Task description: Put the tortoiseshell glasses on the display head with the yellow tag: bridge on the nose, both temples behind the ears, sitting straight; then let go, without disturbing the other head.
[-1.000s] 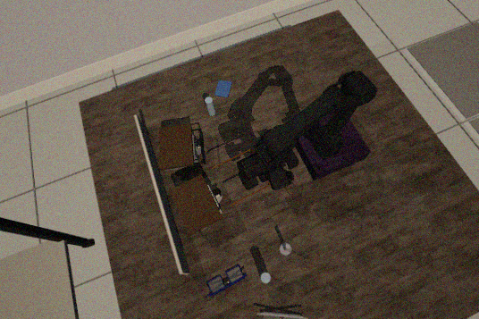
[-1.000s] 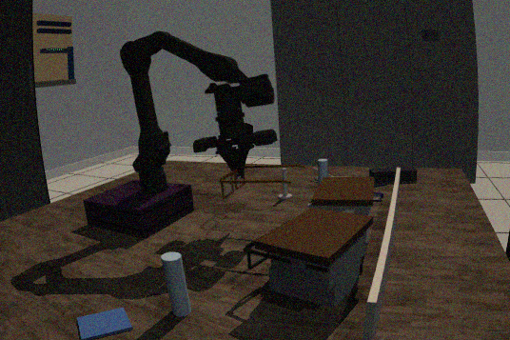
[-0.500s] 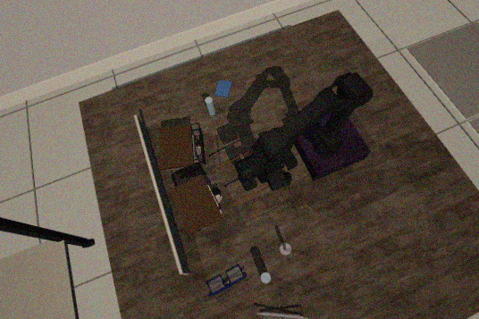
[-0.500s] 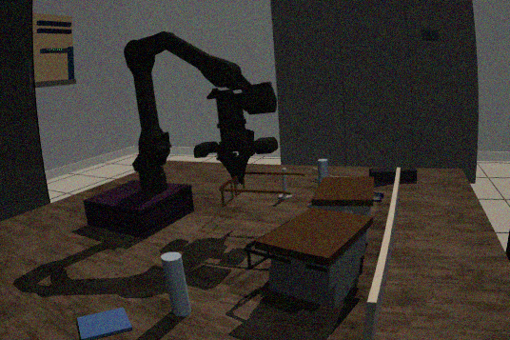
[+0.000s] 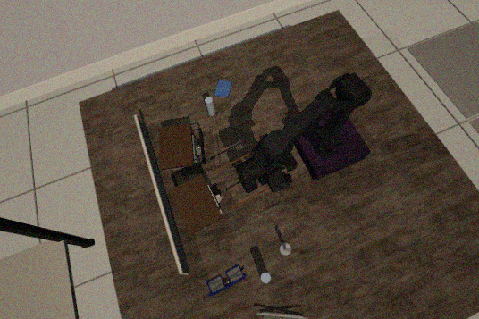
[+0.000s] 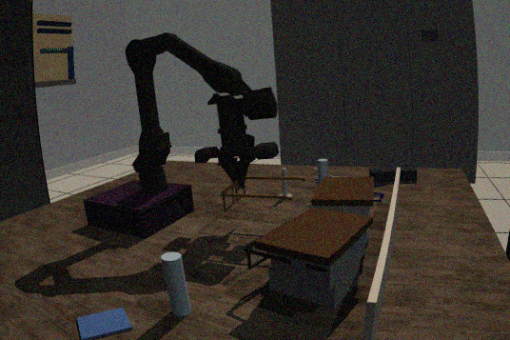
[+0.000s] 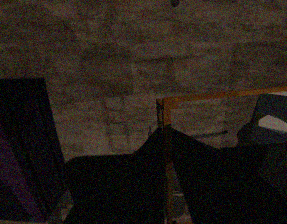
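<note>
Now: gripper tip 220 mm short of the display head, 40 mm to the left of it and 30 mm above it. Also, from my gripper tip: white-footed pin (220 mm to the left, 60 mm below, 60 mm ahead); then flat pair of glasses (390 mm to the left, 180 mm ahead, 70 mm below); then long rail (340 mm ahead, 170 mm to the right, 30 mm below).
</note>
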